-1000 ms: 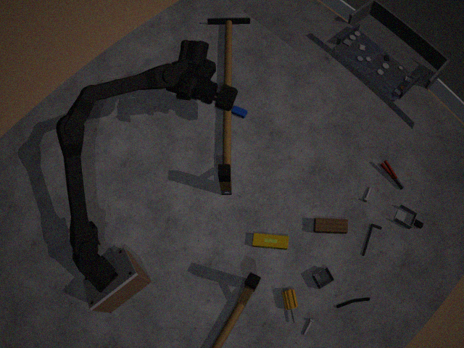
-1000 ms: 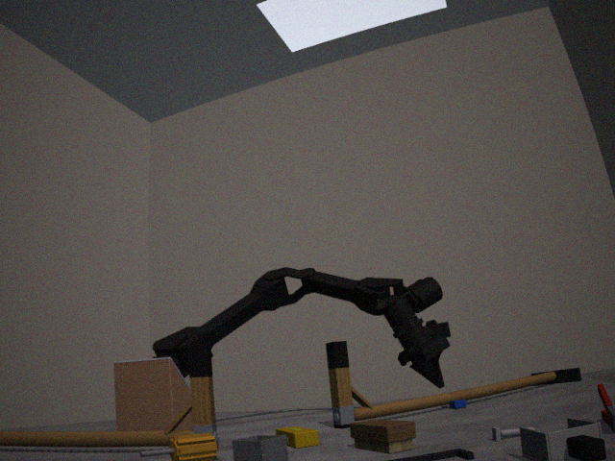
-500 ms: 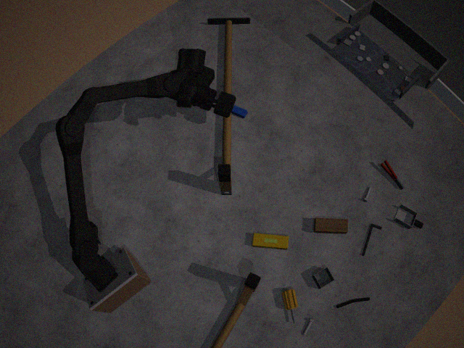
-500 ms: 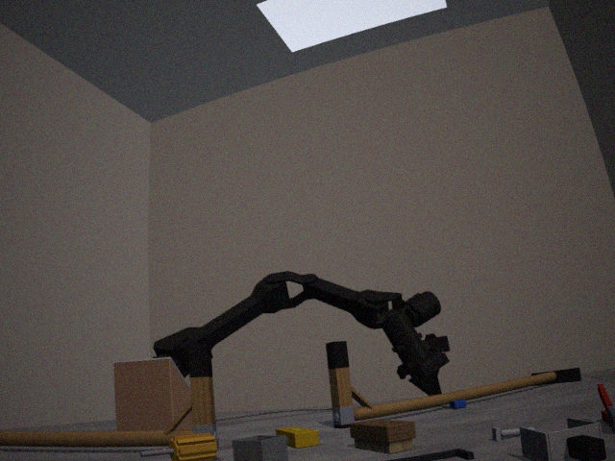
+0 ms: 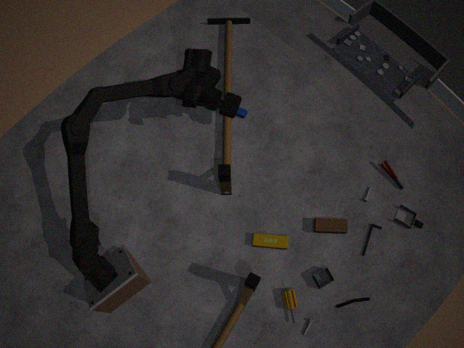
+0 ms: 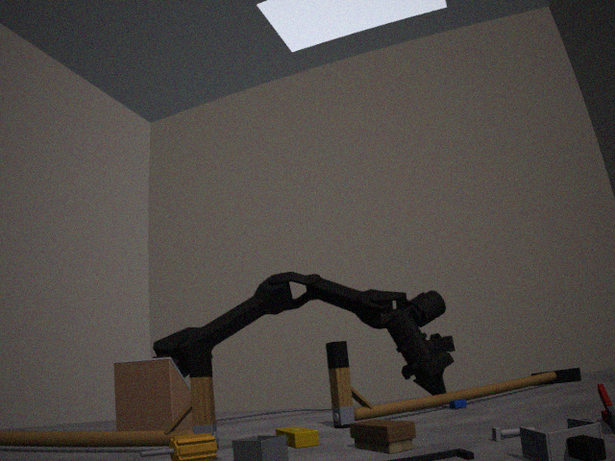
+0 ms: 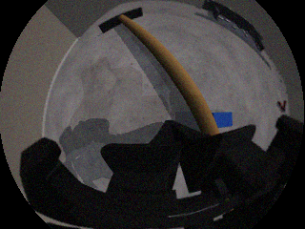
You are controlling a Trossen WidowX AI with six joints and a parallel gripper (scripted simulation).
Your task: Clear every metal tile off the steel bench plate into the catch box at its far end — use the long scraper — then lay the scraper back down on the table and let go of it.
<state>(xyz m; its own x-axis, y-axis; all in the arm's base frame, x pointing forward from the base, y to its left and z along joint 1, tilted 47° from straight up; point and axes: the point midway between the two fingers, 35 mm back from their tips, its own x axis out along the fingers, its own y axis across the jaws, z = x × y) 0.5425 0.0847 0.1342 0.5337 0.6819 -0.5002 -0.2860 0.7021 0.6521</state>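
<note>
My gripper tip is now 50 mm below the long scraper, 40 mm short of it and 20 mm to the left of it. Also, from my gripper tip: grey box: 540 mm to the right, 200 mm behind; yellow block: 380 mm to the right, 210 mm behind, 10 mm above; hex key: 580 mm to the right, 20 mm behind, 10 mm below.
</note>
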